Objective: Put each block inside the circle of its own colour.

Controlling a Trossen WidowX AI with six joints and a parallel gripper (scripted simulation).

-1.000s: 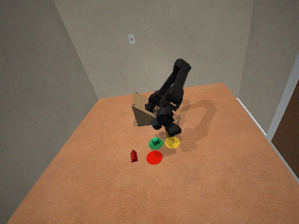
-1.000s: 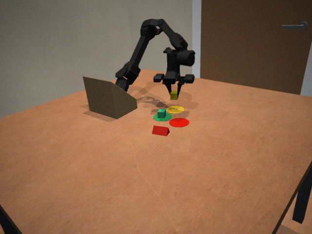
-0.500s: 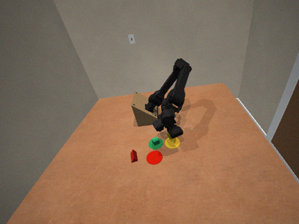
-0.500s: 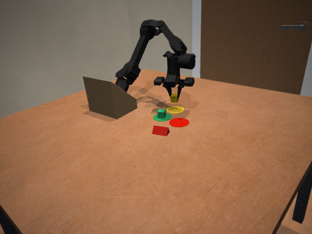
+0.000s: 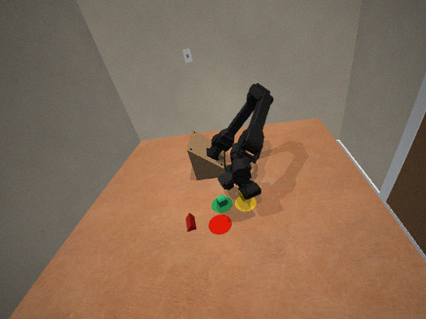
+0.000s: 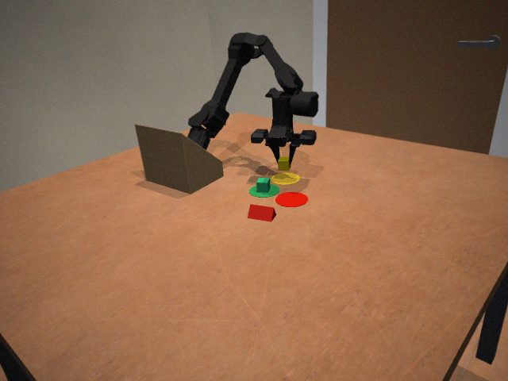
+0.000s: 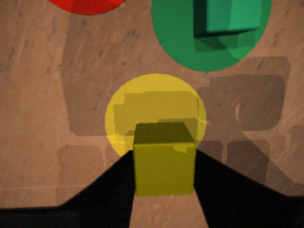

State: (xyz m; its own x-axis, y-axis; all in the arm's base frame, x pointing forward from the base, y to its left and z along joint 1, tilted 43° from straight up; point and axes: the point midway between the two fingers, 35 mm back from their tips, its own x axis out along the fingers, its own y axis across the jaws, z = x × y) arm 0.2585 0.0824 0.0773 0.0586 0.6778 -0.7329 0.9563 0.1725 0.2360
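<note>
The yellow circle lies 8 cm below my hand. From my hand the other things lie so: yellow cube (3 cm below); then green circle (1 cm behind, 10 cm to the right, 8 cm below); then green block (2 cm behind, 10 cm to the right, 7 cm below).
</note>
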